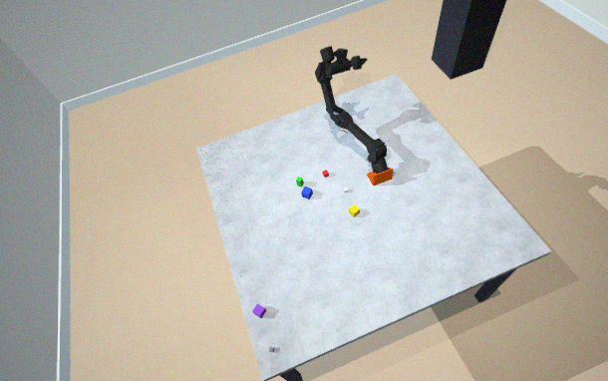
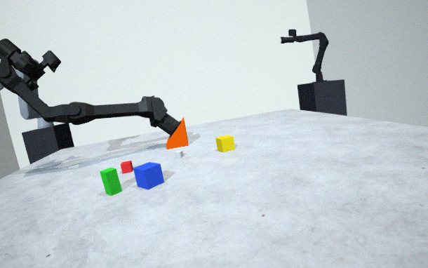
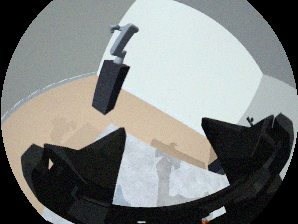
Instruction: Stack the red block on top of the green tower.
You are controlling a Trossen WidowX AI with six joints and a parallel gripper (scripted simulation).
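Now: gripper tip 37 cm short of the red block, 36 cm to the right of it and 32 cm above it. Round my gripper tip: tiny white block 32 cm ahead, 50 cm to the left, 32 cm below; yellow cube 33 cm ahead, 63 cm to the left, 31 cm below; blue cube 50 cm ahead, 44 cm to the left, 31 cm below.
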